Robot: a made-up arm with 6 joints. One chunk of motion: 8 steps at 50 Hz.
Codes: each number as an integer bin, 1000 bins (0 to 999) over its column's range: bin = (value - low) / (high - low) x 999, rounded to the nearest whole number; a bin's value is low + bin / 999 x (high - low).
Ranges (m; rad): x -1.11..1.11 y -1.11..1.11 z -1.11..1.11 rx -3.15..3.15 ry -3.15..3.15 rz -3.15..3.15
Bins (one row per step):
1: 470 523 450 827 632 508
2: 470 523 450 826 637 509
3: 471 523 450 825 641 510
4: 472 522 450 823 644 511
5: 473 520 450 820 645 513
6: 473 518 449 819 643 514
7: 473 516 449 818 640 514
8: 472 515 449 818 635 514
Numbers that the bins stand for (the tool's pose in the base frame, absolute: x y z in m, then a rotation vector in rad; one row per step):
1: -0.0656 0.0522 -0.1100 2.0653 0.8356 0.0536
2: -0.0656 0.0522 -0.1100 2.0590 0.8671 0.0599
3: -0.0633 0.0522 -0.1100 2.0527 0.8923 0.0662
4: -0.0611 0.0500 -0.1100 2.0401 0.9113 0.0725
5: -0.0589 0.0456 -0.1100 2.0212 0.9176 0.0851
6: -0.0589 0.0411 -0.1122 2.0149 0.9050 0.0914
7: -0.0589 0.0367 -0.1122 2.0086 0.8860 0.0914
8: -0.0611 0.0344 -0.1122 2.0086 0.8545 0.0914

